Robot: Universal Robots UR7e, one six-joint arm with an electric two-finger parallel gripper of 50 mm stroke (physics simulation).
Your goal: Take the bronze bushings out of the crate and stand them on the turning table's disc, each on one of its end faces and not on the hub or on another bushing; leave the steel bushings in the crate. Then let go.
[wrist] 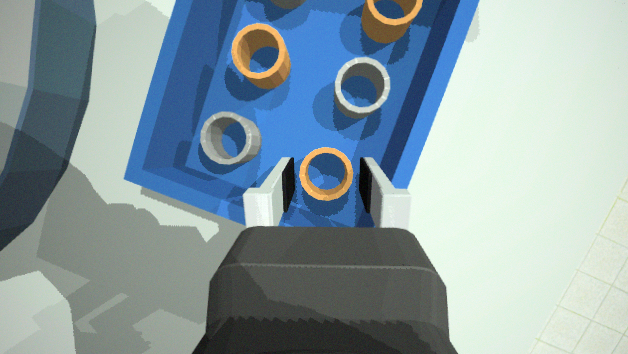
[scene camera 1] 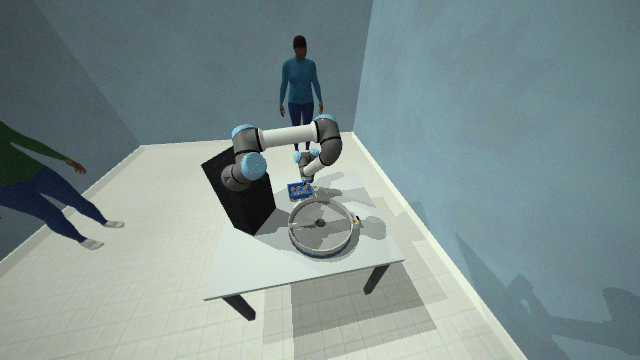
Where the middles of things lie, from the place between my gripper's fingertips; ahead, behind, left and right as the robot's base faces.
My hand is 5 cm past the blue crate [wrist: 195, 77] and 4 cm to the left of it.
